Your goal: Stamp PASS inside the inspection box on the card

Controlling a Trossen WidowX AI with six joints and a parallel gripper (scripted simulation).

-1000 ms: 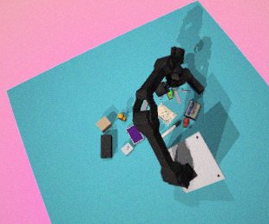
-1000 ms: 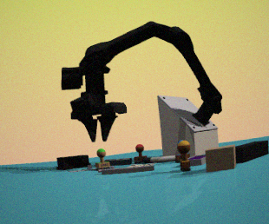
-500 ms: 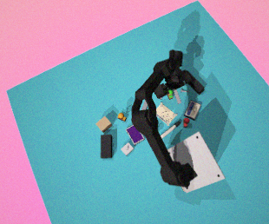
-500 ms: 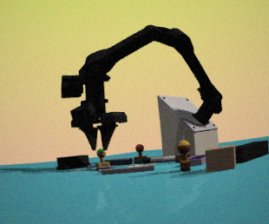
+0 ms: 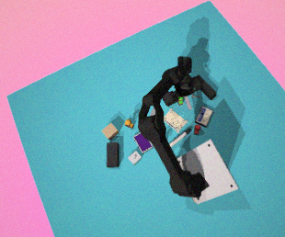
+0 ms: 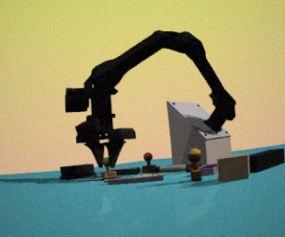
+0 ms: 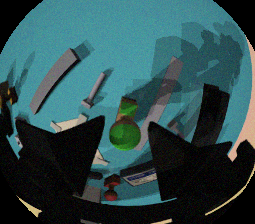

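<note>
My gripper tip is 20 mm above the green-knobbed stamp. Round my gripper tip: black box: 140 mm to the right, 20 mm below, 20 mm behind; beige card: 80 mm to the left, 70 mm behind, 40 mm below; red-knobbed stamp: 170 mm behind, 20 mm to the left, 20 mm below.
</note>
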